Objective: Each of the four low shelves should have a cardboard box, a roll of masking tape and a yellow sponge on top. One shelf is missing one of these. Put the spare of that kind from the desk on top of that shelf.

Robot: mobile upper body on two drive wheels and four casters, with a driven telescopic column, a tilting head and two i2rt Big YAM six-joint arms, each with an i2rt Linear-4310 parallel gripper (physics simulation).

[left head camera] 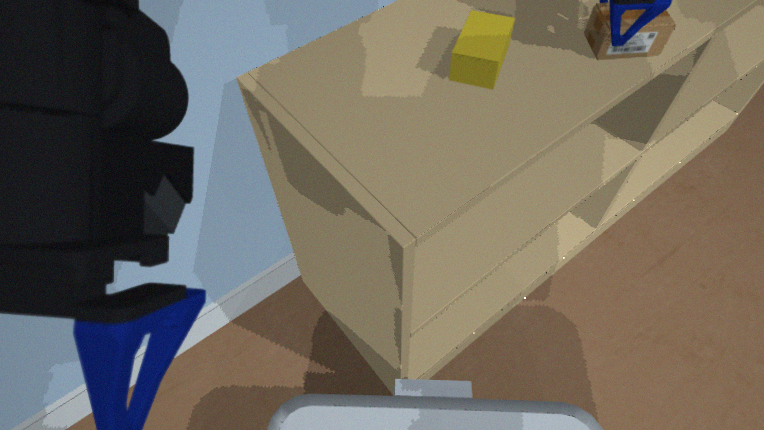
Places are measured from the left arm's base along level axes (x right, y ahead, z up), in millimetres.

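Where they show: right gripper, fingertip midpoint: [611, 31].
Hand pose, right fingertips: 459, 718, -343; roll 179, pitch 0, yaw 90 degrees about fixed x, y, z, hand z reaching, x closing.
Observation:
Things, the pixels of their centre, and the offset from my right fingertips, as dx, dy, dz. Level surfaces: height alone.
- low wooden shelf, its level: dz -24
- yellow sponge, body centre: [481, 49] -181, -34, -2
- cardboard box, body centre: [627, 29] +21, +2, +1
- Brown floor, its level: dz -634
A low wooden shelf [374, 160] stands against the wall. A yellow sponge [481, 50] lies on its top. My right gripper [615, 32] is shut on a cardboard box [638, 45] with a white label, at the top right; its blue finger overlaps the box's near side. The box is over the shelf top; whether it touches the surface is hard to tell. My left gripper [128, 368] is open and empty at the lower left, away from the shelf; its tips are cut off by the bottom edge. No roll of masking tape shows in this view.
A blue wall [235, 224] with a white skirting board [256, 285] runs behind the shelf at the left. The shelf has open compartments along its front. The robot's pale base [438, 419] is at the bottom, close to the shelf's near corner. Brown floor [668, 267] lies in front.

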